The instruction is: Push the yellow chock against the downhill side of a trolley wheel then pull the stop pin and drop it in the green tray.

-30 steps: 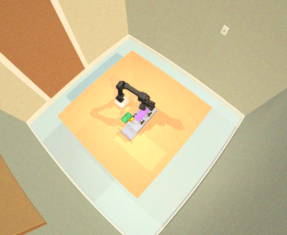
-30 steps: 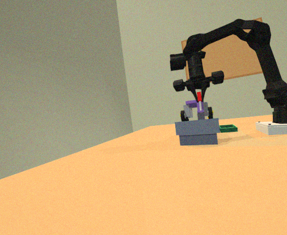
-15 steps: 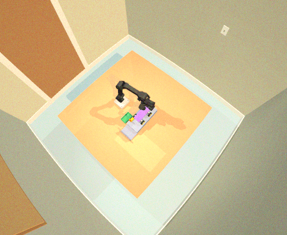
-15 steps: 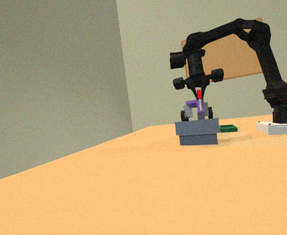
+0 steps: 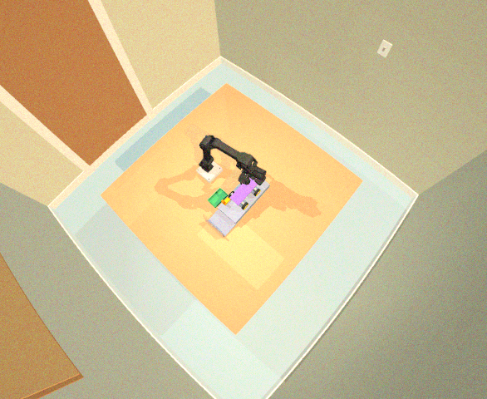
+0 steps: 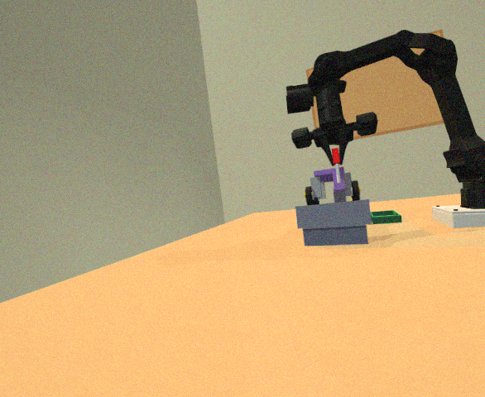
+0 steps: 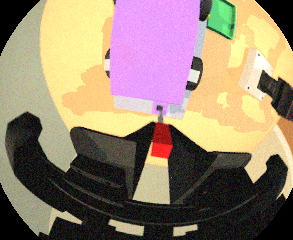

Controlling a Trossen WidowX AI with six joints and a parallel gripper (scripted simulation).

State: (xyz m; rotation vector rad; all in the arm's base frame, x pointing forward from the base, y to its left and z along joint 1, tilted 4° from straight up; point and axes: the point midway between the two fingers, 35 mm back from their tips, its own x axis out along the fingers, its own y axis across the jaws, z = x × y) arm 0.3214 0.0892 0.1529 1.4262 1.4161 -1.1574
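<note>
My gripper tip is 21 cm to the left of the yellow chock, 9 cm above it and 5 cm past it. The rest, counted from my gripper tip: red-headed stop pin (right at my gripper tip); then grey ramp (12 cm below, 11 cm to the right, 2 cm ahead); then trolley (11 cm to the right, 6 cm below, 2 cm ahead).
</note>
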